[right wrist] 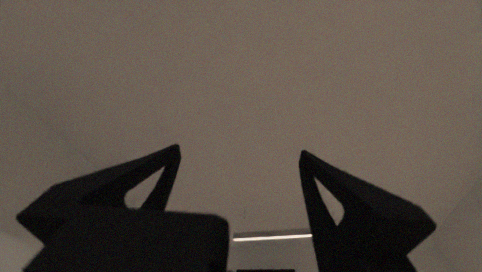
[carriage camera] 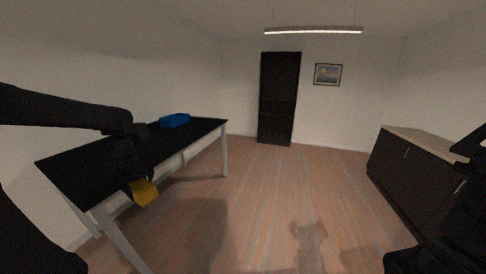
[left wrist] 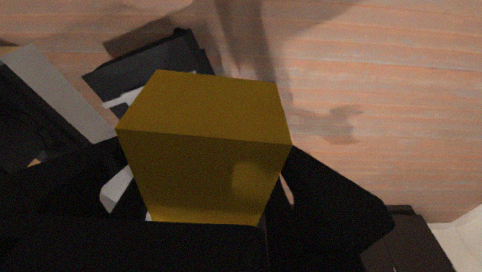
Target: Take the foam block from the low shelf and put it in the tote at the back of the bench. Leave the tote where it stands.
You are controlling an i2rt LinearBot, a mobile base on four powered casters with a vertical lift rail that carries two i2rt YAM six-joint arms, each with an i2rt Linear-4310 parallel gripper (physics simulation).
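Frame: origin at the left arm's base, x ahead, y left, z up, level; millimetres.
Seen in the pictures: left gripper, fingertip midpoint: (left wrist: 214, 129); right gripper, fingertip midpoint: (right wrist: 239, 153); left arm's base, link origin: (left wrist: 27, 125).
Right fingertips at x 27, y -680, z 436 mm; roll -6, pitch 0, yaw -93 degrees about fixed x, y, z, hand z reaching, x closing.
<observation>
Pixels of each thing's middle, then the offset from my right fingertips to it. Level surfaces: height alone.
- yellow foam block, body centre: (left wrist: 210, 167) (carriage camera: 141, 190) dz -327, dx +232, dy +658 mm
- black-topped bench, surface height: dz -467 mm
- blue tote, body centre: (carriage camera: 175, 119) dz -417, dx +1480, dy +1115 mm
My left gripper (carriage camera: 138, 184) (left wrist: 214, 129) is shut on the yellow foam block (carriage camera: 144, 193) (left wrist: 202, 112), with a finger on each side of it. In the carriage view the block shows just below the front edge of the black-topped bench (carriage camera: 200, 131), and the left wrist overlaps the bench top in the picture. The blue tote (carriage camera: 175, 121) stands upright near the bench's far end, at the back by the wall. My right gripper (right wrist: 239, 153) is open and empty, fingers wide apart, facing the ceiling. The inside of the tote is hidden by its wall.
Grey bench legs (carriage camera: 224, 150) stand at the near and far ends. A dark cabinet with a light top (carriage camera: 422, 139) stands at the right. A tall dark shelf unit (carriage camera: 281, 53) stands against the back wall. Dark parts of my base (left wrist: 150, 62) show in the left wrist view.
</observation>
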